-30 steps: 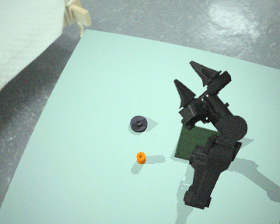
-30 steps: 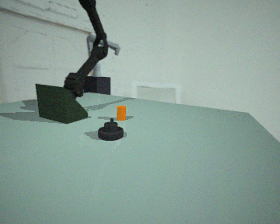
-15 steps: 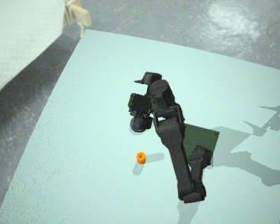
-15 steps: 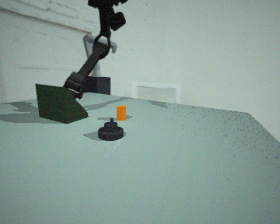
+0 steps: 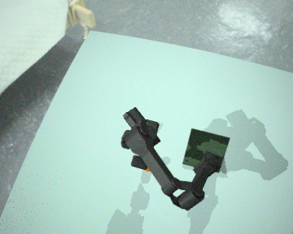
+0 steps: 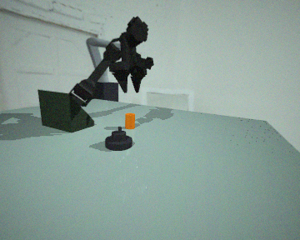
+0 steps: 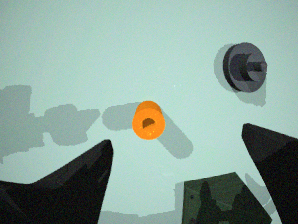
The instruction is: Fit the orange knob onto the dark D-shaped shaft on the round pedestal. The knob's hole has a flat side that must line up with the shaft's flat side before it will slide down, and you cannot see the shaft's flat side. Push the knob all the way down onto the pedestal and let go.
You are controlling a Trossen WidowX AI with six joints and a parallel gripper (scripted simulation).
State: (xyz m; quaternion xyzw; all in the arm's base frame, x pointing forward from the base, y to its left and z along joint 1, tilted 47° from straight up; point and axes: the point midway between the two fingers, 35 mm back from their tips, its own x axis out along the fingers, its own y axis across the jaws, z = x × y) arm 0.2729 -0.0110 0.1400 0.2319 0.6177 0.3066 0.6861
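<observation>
Now: the orange knob 12 cm below my gripper tip, 2 cm to the left of it and 2 cm behind it. The rest, counted from my gripper tip: dark pedestal: 14 cm to the right, 12 cm below, 6 cm ahead.
</observation>
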